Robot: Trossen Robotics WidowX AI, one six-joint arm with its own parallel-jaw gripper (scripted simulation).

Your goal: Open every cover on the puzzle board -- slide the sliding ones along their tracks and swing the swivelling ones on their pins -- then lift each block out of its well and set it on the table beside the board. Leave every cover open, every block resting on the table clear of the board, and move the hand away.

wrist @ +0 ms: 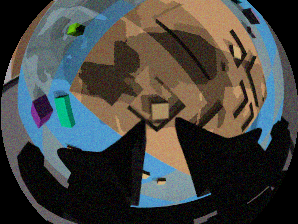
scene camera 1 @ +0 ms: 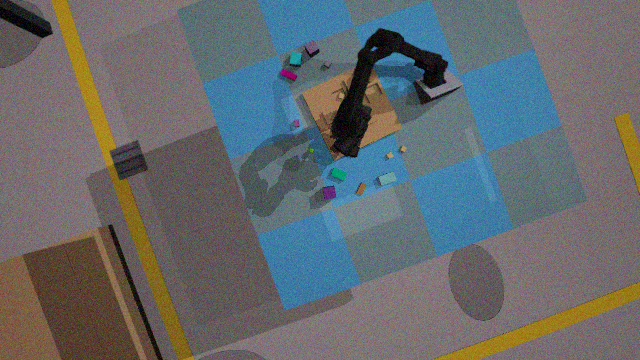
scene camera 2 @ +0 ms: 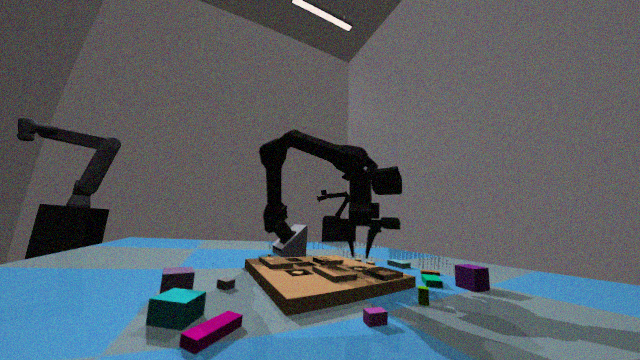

In view: the gripper [scene camera 2: 359, 257] and a wooden puzzle board [scene camera 1: 325, 95].
The gripper is seen too in the wrist view [wrist: 160, 123]. The wooden puzzle board shows as well in the wrist view [wrist: 172, 74].
